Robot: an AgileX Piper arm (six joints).
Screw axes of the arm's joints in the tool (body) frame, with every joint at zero. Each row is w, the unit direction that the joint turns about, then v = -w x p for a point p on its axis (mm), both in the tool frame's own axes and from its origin. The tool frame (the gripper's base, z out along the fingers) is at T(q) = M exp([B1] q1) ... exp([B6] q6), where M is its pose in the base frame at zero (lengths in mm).
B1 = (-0.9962, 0, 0.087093, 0, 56.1, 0)
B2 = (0, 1, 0, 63.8, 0, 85)
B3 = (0, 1, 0, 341.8, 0, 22)
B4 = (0, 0, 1, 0, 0, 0)
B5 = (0, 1, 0, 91, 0, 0)
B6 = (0, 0, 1, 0, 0, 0)
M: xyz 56.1 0 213.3 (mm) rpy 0 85.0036 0 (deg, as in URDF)
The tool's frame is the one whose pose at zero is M.
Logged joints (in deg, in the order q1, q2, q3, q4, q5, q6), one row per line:
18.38, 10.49, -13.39, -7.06, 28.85, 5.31
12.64, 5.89, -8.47, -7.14, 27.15, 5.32
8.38, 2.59, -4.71, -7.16, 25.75, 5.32
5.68, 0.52, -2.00, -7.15, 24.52, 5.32
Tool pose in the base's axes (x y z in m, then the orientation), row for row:
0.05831, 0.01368, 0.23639, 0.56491, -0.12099, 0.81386, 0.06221
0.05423, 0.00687, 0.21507, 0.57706, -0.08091, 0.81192, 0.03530
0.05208, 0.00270, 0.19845, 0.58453, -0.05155, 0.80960, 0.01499
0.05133, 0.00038, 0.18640, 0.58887, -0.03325, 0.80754, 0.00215
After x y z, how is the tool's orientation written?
As a quaternion, w x y z.
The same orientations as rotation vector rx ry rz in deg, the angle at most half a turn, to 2 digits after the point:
-16.31, 109.69, 8.38
-10.85, 108.87, 4.73
-6.89, 108.22, 2.00
-4.44, 107.75, 0.29

